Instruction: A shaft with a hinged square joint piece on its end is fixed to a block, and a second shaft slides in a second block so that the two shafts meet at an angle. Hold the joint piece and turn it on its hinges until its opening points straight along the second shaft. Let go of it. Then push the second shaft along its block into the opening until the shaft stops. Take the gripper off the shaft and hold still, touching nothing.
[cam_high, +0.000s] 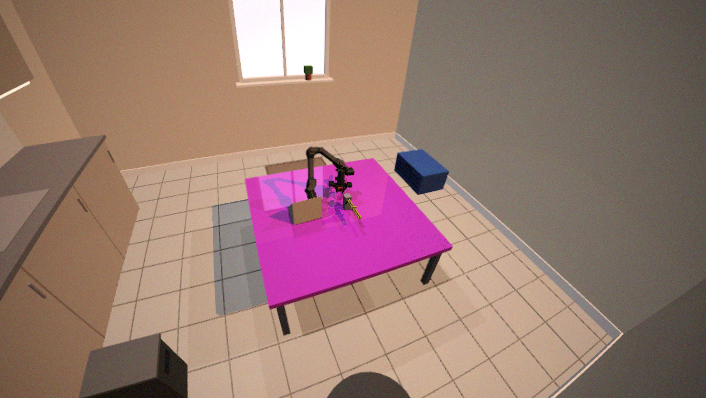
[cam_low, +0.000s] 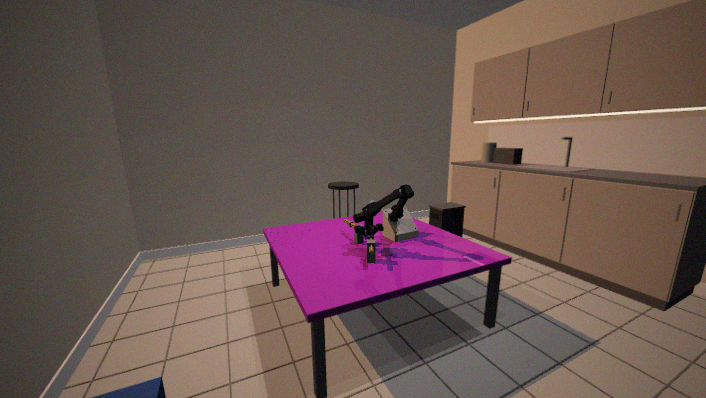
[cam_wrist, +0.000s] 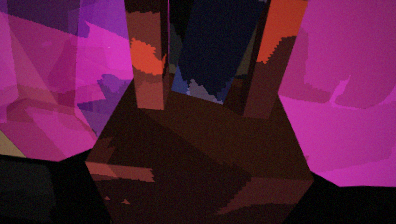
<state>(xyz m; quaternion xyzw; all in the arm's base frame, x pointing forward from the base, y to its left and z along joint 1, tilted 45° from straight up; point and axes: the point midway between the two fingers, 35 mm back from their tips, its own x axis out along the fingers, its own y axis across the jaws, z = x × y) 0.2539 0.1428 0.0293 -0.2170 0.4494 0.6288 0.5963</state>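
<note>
My gripper tip is now 10 mm short of the orange joint piece, 30 mm to the right of it and 40 mm below it.
</note>
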